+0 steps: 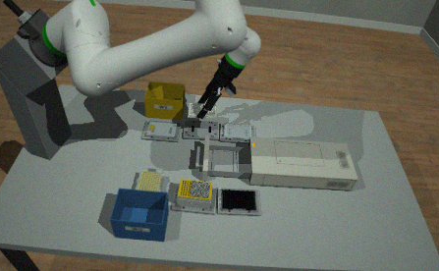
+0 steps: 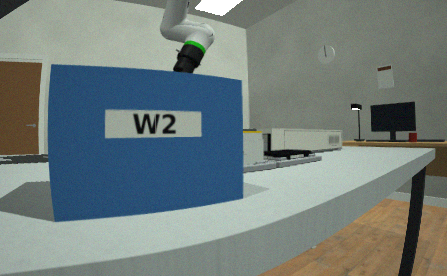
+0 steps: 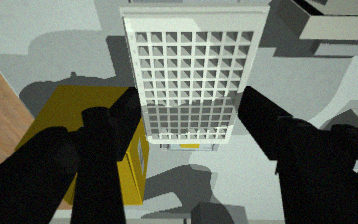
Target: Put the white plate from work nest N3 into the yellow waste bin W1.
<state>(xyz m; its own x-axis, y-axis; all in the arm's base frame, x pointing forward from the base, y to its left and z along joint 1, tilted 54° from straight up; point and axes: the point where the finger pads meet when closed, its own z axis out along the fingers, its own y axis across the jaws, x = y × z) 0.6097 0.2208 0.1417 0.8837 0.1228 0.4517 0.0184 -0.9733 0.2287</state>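
My hand is 190 mm past the yellow waste bin W1, 130 mm to the right of it and 110 mm above it. Also, from my hand: drawer: 130 mm ahead, 200 mm to the right, 110 mm below; then white plate: 20 mm below; then beige instrument box: 280 mm ahead, 200 mm to the right, 110 mm below.
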